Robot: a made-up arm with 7 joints.
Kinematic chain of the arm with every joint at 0, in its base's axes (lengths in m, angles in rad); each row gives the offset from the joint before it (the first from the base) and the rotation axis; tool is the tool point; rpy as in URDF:
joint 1: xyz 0 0 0.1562 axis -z
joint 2: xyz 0 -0.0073 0.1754 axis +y
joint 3: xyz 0 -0.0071 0.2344 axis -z
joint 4: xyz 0 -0.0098 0.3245 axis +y
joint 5: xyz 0 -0.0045 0.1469 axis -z
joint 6: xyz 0 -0.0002 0.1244 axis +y
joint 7: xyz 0 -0.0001 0.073 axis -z
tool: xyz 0 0 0 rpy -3.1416 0 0
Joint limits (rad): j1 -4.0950..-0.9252 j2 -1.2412..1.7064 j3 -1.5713..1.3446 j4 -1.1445..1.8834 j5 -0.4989..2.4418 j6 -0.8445..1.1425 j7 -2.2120..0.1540
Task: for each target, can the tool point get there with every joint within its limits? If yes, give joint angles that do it. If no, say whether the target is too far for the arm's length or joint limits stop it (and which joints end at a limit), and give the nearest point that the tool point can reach.
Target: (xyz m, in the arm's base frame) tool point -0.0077 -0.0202 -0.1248
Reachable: no: joint limits stop it (at a limit: joint 1, joint 2, joint 4) | nearest point -0.2137 -0.2982 -0.0113 | short by 0.364 m
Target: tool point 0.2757 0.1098 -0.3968
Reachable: no: joint limits stop it (at a limit: joint 1, joint 2) | nearest point 0.3122 0.2812 -0.0514 | short by 0.387 m
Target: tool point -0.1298 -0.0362 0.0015
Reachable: no: joint limits stop it (at a limit: joint 2, joint 4) | nearest point -0.3499 -0.0976 0.0090 | short by 0.229 m
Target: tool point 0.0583 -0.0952 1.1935
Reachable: yes | joints -2.4034 -0.2951 -0.6770 0.4728 1.7250 0.6385 -0.1834
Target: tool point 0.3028 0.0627 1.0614
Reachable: yes | joints -3.7833 -0.6993 -0.5644 1.0244 0.7028 -0.0176 -1.6830
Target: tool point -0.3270 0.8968 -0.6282
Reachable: no: too far | nearest point -0.2385 0.6541 -0.0579 | short by 0.626 m
